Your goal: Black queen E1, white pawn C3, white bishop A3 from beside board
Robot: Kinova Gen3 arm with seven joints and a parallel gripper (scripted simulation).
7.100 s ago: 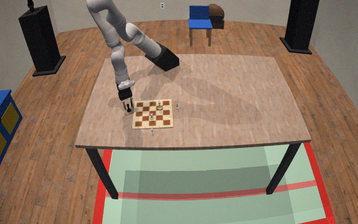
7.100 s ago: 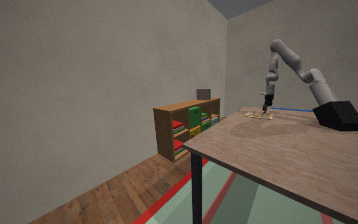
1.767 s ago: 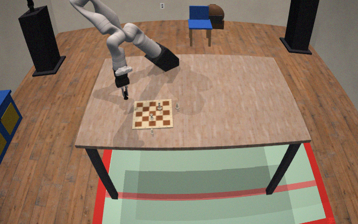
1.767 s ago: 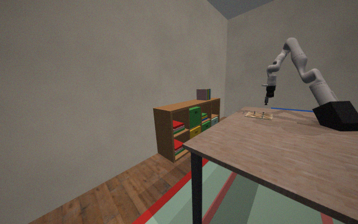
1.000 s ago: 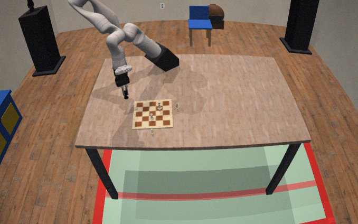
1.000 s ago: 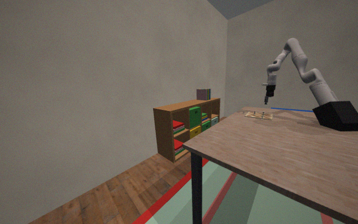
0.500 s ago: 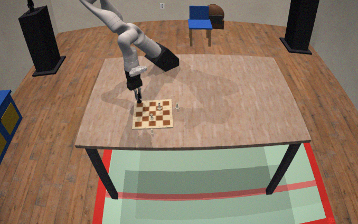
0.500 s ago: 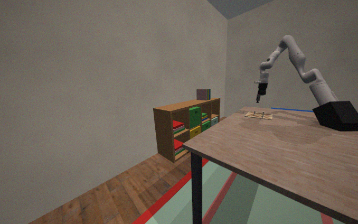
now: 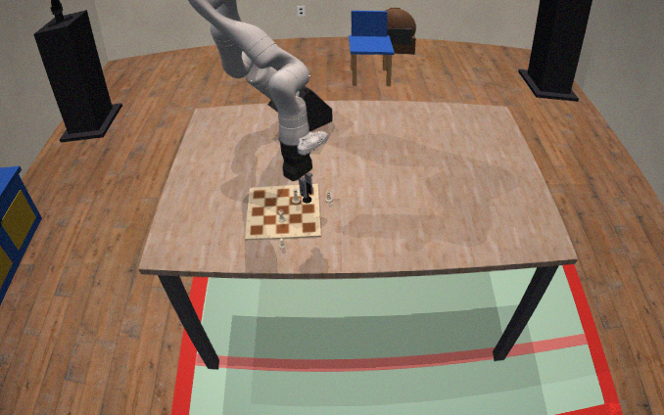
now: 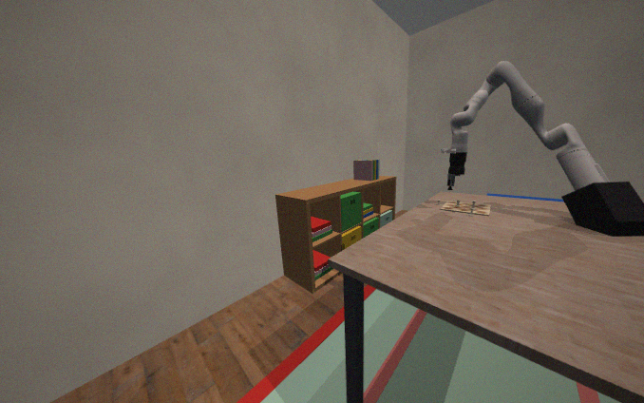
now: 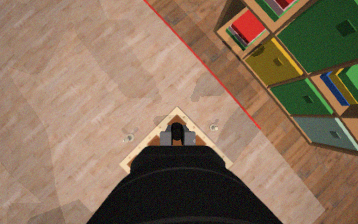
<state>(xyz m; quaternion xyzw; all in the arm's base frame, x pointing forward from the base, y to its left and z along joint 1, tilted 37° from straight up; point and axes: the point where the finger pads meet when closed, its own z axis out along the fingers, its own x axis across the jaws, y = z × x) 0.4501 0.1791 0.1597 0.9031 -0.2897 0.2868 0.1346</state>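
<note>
Right now the white pawn is 70 mm ahead of my hand, 70 mm to the right of it and 140 mm below it. Also, from my hand: black queen 10 mm below; then chessboard 70 mm behind, 80 mm to the right, 150 mm below.
</note>
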